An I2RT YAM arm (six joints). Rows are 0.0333 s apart.
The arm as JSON. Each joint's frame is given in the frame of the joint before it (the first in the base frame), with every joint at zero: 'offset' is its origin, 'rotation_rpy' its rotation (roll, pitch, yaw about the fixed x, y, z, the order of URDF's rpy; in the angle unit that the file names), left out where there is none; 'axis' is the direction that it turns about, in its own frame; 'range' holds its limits. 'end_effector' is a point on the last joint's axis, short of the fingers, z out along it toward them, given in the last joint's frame.
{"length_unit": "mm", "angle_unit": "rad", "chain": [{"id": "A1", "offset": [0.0, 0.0, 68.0], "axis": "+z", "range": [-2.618, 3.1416]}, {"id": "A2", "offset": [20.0, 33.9, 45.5], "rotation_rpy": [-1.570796, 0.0, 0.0], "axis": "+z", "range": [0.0, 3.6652]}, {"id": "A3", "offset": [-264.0, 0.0, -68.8], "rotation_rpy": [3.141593, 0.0, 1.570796], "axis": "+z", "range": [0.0, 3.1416]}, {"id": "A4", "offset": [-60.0, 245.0, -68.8], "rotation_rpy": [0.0, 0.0, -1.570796], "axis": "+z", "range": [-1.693, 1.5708]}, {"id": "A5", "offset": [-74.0, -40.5, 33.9], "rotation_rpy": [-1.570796, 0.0, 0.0], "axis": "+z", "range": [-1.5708, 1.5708]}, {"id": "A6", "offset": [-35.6, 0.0, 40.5], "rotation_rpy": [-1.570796, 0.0, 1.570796], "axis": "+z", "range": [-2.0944, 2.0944]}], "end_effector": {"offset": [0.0, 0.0, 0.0], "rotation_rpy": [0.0, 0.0, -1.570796]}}
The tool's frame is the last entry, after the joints.
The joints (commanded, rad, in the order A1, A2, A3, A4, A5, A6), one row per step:
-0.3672 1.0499 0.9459 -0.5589 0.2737 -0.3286
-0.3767 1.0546 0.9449 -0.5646 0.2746 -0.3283
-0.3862 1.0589 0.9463 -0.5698 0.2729 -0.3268
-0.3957 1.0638 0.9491 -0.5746 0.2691 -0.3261
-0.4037 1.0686 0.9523 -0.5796 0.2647 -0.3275
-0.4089 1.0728 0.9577 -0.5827 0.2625 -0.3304
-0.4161 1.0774 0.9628 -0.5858 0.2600 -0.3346
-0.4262 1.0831 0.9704 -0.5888 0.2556 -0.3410
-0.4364 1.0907 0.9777 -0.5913 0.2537 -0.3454
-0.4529 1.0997 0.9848 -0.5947 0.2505 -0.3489
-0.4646 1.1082 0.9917 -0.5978 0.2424 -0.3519
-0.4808 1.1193 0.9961 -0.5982 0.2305 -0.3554
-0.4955 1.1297 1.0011 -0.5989 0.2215 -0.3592
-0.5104 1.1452 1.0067 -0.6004 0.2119 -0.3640
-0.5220 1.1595 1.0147 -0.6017 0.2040 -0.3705
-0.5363 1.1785 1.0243 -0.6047 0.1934 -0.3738
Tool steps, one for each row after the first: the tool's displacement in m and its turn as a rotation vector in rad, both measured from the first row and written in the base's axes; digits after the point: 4 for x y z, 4 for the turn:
-0.0004 -0.0022 -0.0018 0.0038 0.0107 -0.0104
-0.0008 -0.0043 -0.0026 0.0087 0.0170 -0.0195
-0.0009 -0.0064 -0.0031 0.0140 0.0221 -0.0264
-0.0010 -0.0081 -0.0035 0.0183 0.0279 -0.0302
-0.0007 -0.0095 -0.0028 0.0187 0.0306 -0.0319
-0.0005 -0.0112 -0.0024 0.0187 0.0345 -0.0346
-0.0004 -0.0137 -0.0013 0.0181 0.0378 -0.0374
0.0000 -0.0164 -0.0007 0.0180 0.0421 -0.0434
-0.0001 -0.0204 -0.0005 0.0203 0.0478 -0.0553
0.0003 -0.0234 -0.0003 0.0254 0.0514 -0.0589
0.0008 -0.0274 -0.0014 0.0337 0.0563 -0.0637
0.0012 -0.0312 -0.0021 0.0398 0.0610 -0.0691
0.0023 -0.0356 -0.0038 0.0482 0.0707 -0.0737
0.0037 -0.0393 -0.0045 0.0530 0.0783 -0.0752
0.0054 -0.0440 -0.0060 0.0636 0.0874 -0.0794

